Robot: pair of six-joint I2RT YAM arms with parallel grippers.
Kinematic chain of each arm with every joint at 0, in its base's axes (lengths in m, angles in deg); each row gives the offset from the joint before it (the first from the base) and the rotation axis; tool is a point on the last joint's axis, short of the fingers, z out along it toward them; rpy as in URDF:
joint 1: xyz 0 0 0.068 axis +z
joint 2: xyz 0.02 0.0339 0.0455 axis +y
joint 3: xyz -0.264 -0.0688 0 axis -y
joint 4: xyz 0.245 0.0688 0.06 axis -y
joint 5: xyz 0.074 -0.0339 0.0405 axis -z
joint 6: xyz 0.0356 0 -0.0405 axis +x
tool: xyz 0 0 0 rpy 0 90 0
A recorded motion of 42 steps. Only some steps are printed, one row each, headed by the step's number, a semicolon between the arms.
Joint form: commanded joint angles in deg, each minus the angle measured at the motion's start. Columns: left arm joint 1, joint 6, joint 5, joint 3, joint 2, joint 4; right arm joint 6, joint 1, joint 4, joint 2, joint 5, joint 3.
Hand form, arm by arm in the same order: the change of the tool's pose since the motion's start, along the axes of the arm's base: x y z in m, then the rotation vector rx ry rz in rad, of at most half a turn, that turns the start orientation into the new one. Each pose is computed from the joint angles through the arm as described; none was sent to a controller.
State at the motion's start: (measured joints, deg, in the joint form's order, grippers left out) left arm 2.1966 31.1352 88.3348 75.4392 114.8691 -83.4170; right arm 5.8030 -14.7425 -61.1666 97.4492 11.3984 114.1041
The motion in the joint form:
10: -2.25 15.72 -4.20 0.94 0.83 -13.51; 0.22 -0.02 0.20 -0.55 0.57 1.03
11: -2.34 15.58 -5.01 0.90 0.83 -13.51; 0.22 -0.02 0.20 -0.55 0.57 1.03
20: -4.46 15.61 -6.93 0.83 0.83 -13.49; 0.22 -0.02 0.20 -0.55 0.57 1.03
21: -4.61 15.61 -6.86 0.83 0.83 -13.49; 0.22 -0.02 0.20 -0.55 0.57 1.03
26: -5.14 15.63 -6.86 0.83 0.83 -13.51; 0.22 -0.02 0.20 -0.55 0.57 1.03
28: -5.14 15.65 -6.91 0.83 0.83 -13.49; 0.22 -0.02 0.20 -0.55 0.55 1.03
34: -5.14 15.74 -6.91 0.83 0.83 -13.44; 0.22 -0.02 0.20 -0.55 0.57 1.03
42: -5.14 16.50 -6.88 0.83 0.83 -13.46; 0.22 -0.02 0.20 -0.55 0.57 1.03
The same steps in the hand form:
10: -0.0129 -0.0123 0.0082 0.0453 -0.0392 -0.0994; -0.0038 0.0005 0.0088 -0.0121 -0.0297 -0.0101
11: -0.0134 -0.0127 0.0077 0.0549 -0.0359 -0.1112; -0.0038 0.0005 0.0088 -0.0121 -0.0297 -0.0101
20: -0.0160 -0.0238 0.0066 0.0769 -0.0364 -0.1729; -0.0038 0.0005 0.0088 -0.0121 -0.0297 -0.0101
21: -0.0161 -0.0246 0.0067 0.0760 -0.0366 -0.1746; -0.0038 0.0005 0.0088 -0.0121 -0.0297 -0.0101
26: -0.0166 -0.0274 0.0067 0.0758 -0.0369 -0.1839; -0.0038 0.0005 0.0088 -0.0121 -0.0297 -0.0101
28: -0.0166 -0.0274 0.0066 0.0764 -0.0376 -0.1845; -0.0038 0.0005 0.0088 -0.0119 -0.0298 -0.0099
34: -0.0165 -0.0274 0.0066 0.0763 -0.0400 -0.1846; -0.0038 0.0005 0.0088 -0.0121 -0.0297 -0.0101
42: -0.0165 -0.0274 0.0066 0.0751 -0.0529 -0.1851; -0.0038 0.0005 0.0088 -0.0121 -0.0297 -0.0101

